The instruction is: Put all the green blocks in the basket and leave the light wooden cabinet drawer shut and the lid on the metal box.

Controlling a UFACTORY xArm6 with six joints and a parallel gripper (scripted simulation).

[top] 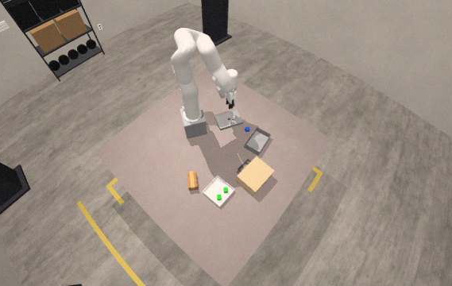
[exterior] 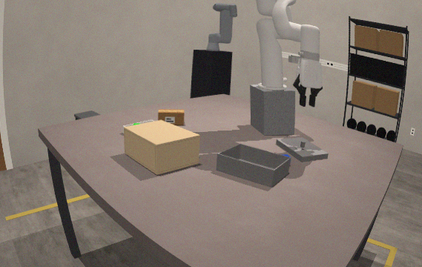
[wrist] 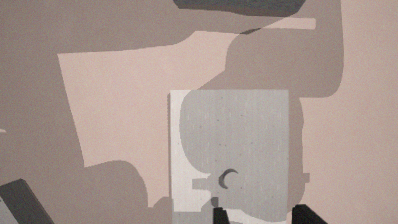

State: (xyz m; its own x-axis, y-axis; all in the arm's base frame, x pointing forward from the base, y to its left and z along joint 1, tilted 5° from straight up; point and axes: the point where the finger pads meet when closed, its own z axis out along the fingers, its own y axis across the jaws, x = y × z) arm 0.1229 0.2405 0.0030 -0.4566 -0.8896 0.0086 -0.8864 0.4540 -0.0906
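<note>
Now: hand 170 mm above the grey metal lid. Also, from my hand: metal box: 290 mm ahead, 10 mm to the right, 160 mm below; then light wooden cabinet: 430 mm ahead, 250 mm to the right, 150 mm below; then blue block: 170 mm ahead, 20 mm to the left, 170 mm below.
</note>
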